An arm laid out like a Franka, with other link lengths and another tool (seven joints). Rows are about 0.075 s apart.
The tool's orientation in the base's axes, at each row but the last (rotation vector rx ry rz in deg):
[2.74, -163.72, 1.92]
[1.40, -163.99, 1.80]
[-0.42, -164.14, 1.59]
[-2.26, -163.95, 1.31]
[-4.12, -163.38, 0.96]
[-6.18, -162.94, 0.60]
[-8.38, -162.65, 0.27]
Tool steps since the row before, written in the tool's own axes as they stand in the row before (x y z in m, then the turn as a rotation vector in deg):
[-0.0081, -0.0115, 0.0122, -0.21, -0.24, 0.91]
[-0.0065, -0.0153, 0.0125, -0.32, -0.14, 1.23]
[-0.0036, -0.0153, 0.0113, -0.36, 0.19, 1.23]
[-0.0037, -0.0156, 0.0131, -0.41, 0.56, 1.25]
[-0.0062, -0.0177, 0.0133, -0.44, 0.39, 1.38]
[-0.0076, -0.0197, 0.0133, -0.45, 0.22, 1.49]
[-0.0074, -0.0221, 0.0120, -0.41, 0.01, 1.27]
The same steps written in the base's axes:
[0.0048, -0.0116, -0.0138, -0.04, -0.26, -0.93]
[0.0031, -0.0155, -0.0135, -0.03, -0.16, -1.27]
[0.0003, -0.0155, -0.0115, 0.01, 0.16, -1.29]
[-0.0005, -0.0159, -0.0133, 0.06, 0.53, -1.33]
[0.0013, -0.0181, -0.0142, 0.05, 0.36, -1.46]
[0.0019, -0.0202, -0.0146, 0.01, 0.19, -1.56]
[0.0013, -0.0226, -0.0132, 0.02, -0.02, -1.33]

